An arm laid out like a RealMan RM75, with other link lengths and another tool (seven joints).
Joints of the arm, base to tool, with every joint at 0 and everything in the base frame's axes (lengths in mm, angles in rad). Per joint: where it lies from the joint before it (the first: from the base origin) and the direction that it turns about. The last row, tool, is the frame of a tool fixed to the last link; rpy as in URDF.
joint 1: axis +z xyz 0 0 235.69
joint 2: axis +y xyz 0 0 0
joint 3: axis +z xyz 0 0 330.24
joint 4: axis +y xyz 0 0 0
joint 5: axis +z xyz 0 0 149.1
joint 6: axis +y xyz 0 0 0
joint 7: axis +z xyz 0 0 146.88
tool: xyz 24 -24 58 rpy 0 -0.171 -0.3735
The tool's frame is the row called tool.
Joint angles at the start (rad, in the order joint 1, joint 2, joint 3, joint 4, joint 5, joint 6, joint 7):
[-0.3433, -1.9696, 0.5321, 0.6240, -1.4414, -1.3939, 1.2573]
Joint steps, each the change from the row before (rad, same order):
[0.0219, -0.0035, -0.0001, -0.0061, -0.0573, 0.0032, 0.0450]
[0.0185, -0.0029, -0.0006, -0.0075, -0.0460, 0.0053, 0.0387]
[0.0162, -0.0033, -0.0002, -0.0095, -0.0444, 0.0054, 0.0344]
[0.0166, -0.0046, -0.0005, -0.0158, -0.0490, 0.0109, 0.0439]
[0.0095, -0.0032, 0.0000, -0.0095, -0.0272, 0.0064, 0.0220]
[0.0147, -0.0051, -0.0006, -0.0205, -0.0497, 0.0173, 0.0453]
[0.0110, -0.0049, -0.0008, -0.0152, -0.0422, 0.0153, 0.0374]
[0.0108, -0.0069, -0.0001, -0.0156, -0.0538, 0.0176, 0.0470]
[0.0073, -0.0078, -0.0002, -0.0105, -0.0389, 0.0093, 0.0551]
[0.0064, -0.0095, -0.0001, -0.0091, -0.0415, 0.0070, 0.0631]
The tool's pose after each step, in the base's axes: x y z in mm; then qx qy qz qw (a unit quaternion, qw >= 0). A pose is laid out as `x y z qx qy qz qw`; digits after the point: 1 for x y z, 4 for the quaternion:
-369.4 369.6 46.8 -0.6353 -0.6396 -0.4030 0.1578
-373.1 365.1 53.4 -0.6307 -0.6308 -0.4178 0.1727
-376.7 360.9 59.2 -0.6245 -0.6235 -0.4321 0.1861
-381.8 356.3 64.7 -0.6161 -0.6163 -0.4465 0.2033
-385.1 353.4 67.3 -0.6098 -0.6136 -0.4544 0.2124
-391.9 348.7 72.2 -0.5977 -0.6088 -0.4671 0.2322
-397.6 345.0 76.5 -0.5869 -0.6046 -0.4771 0.2495
-403.3 341.1 82.0 -0.5746 -0.5977 -0.4890 0.2711
-405.8 337.9 85.1 -0.5712 -0.5875 -0.4937 0.2913
-407.2 334.8 88.3 -0.5693 -0.5745 -0.4976 0.3134

